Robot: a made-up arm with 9 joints. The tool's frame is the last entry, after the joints. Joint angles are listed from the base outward.
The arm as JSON. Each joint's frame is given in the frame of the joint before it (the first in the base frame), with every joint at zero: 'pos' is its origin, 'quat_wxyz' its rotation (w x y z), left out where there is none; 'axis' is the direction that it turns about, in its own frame. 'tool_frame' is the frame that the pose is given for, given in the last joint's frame.
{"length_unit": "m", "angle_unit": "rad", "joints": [
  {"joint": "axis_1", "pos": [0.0, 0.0, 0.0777], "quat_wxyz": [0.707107, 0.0, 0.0, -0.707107], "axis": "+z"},
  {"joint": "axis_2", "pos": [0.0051, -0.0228, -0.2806], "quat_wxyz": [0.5, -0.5, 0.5, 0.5], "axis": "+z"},
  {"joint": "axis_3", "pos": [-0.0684, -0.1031, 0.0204], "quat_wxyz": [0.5, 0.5, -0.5, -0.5], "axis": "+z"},
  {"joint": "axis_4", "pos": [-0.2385, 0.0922, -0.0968], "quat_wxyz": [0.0, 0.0, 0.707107, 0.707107], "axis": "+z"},
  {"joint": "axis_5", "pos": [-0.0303, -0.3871, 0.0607], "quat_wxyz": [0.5, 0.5, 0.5, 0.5], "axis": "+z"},
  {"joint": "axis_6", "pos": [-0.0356, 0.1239, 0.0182], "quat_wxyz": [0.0, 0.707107, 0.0, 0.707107], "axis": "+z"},
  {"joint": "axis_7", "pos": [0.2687, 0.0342, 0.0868], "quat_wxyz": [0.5, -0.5, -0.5, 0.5], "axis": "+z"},
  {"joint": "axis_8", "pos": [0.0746, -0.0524, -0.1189], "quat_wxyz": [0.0, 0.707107, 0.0, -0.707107], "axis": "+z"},
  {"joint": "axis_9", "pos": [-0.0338, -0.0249, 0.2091], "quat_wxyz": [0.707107, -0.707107, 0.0, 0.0], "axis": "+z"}
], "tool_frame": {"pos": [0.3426, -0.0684, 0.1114], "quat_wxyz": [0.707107, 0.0, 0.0, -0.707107]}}
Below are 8 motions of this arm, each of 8 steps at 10 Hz.
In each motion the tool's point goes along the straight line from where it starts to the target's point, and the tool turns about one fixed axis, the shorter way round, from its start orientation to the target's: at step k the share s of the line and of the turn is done. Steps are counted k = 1, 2, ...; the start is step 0. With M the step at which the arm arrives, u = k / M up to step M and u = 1 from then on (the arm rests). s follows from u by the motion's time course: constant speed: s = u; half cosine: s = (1 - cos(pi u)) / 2; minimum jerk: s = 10 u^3 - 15 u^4 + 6 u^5.
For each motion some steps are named. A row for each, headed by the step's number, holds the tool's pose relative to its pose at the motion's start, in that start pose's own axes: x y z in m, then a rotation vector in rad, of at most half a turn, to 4 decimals.
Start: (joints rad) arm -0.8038 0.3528 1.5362 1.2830 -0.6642 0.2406 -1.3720 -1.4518 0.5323
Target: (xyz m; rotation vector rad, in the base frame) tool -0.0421 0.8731 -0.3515 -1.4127 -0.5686 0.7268
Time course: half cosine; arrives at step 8
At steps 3, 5, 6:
3: 0.0515 -0.1573 -0.2040 -0.2250 0.2679 -0.1929
5: 0.1155 -0.3524 -0.4569 -0.5039 0.6000 -0.4321
6: 0.1425 -0.4351 -0.5641 -0.6222 0.7408 -0.5335

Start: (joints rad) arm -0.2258 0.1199 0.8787 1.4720 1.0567 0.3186 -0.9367 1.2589 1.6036
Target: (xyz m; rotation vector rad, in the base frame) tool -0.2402 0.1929 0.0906 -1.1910 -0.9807 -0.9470
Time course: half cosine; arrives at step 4
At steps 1, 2, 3, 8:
1: -0.0390 -0.0096 -0.0324 0.0928 0.1266 -0.0171
2: -0.1333 -0.0328 -0.1105 0.3168 0.4323 -0.0584
3: -0.2275 -0.0561 -0.1886 0.5409 0.7380 -0.0996
8: -0.2665 -0.0657 -0.2210 0.6337 0.8646 -0.1167

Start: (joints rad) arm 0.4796 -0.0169 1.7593 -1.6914 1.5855 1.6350 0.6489 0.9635 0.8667
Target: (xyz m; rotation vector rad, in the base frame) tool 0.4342 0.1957 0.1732 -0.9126 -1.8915 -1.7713
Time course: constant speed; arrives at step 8
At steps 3, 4, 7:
3: -0.2489 -0.0770 0.1488 0.2188 0.0373 0.3547
4: -0.3319 -0.1026 0.1984 0.2918 0.0498 0.4730
7: -0.5809 -0.1796 0.3473 0.5106 0.0871 0.8277

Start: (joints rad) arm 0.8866 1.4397 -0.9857 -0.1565 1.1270 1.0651 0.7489 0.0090 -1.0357
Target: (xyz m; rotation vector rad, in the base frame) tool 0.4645 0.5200 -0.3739 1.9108 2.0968 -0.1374
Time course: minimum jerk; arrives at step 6
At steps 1, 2, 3, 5, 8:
1: -0.0035 -0.0025 0.0033 0.0099 0.0191 0.0161
2: -0.0206 -0.0145 0.0195 0.0588 0.1128 0.0952
3: -0.0490 -0.0346 0.0465 0.1401 0.2688 0.2269
5: -0.0945 -0.0667 0.0897 0.2703 0.5186 0.4376
8: -0.0980 -0.0691 0.0930 0.2803 0.5377 0.4538

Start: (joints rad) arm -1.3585 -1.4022 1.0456 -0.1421 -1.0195 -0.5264 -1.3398 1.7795 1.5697
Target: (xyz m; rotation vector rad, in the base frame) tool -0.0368 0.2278 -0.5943 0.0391 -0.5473 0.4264
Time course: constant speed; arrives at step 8
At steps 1, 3, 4, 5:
1: 0.0127 -0.0286 -0.0080 -0.0759 0.0103 0.1075
3: 0.0380 -0.0857 -0.0241 -0.2278 0.0308 0.3226
4: 0.0506 -0.1142 -0.0321 -0.3038 0.0411 0.4302
5: 0.0633 -0.1428 -0.0402 -0.3797 0.0513 0.5377

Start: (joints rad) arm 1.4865 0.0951 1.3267 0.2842 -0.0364 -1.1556 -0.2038 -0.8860 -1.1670
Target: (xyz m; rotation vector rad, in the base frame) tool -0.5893 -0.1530 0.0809 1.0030 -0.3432 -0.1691
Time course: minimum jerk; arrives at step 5
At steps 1, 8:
1: 0.0064 -0.0394 0.0140 0.0710 -0.0058 -0.0684
8: 0.1112 -0.6808 0.2423 1.2265 -0.1009 -1.1813

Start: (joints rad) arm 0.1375 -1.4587 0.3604 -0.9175 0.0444 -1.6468 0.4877 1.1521 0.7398
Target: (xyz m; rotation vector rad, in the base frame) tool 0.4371 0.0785 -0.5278 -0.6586 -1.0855 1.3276
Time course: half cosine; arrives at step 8
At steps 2, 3, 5, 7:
2: 0.0178 -0.0297 0.0186 0.0780 -0.0264 -0.1008
3: 0.0376 -0.0627 0.0393 0.1643 -0.0557 -0.2125
5: 0.0841 -0.1404 0.0880 0.3681 -0.1248 -0.4760
7: 0.1170 -0.1954 0.1224 0.5122 -0.1736 -0.6623

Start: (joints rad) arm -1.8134 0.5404 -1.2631 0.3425 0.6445 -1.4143 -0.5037 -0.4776 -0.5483
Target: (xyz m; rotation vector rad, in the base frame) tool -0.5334 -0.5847 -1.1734 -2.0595 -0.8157 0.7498
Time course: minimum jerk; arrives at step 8
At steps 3, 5, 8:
3: -0.0681 -0.0731 0.0472 -0.0413 0.0474 0.0351
5: -0.1794 -0.1926 0.1242 -0.1087 0.1248 0.0925
8: -0.2475 -0.2657 0.1714 -0.1500 0.1721 0.1276

